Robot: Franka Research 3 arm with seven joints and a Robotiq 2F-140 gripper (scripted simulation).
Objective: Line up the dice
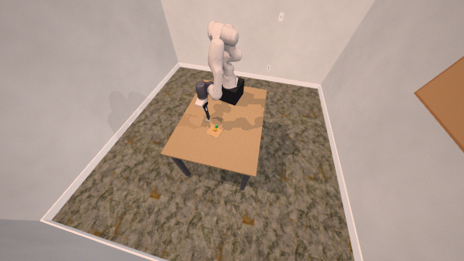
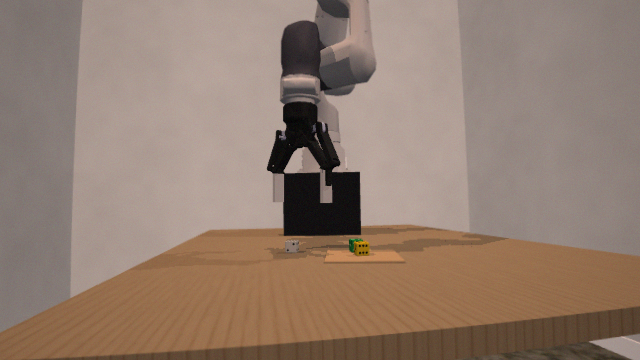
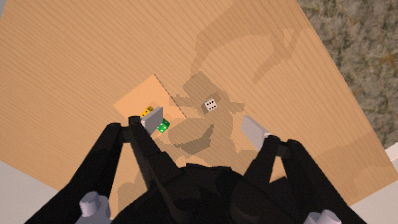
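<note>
The white die lies 10 mm behind my hand, 20 mm to the right of it and 100 mm below it. Round my hand: tan mat: 70 mm ahead, 120 mm to the left, 110 mm below; then green die: 20 mm ahead, 110 mm to the left, 100 mm below; then yellow die: 70 mm ahead, 120 mm to the left, 100 mm below.
</note>
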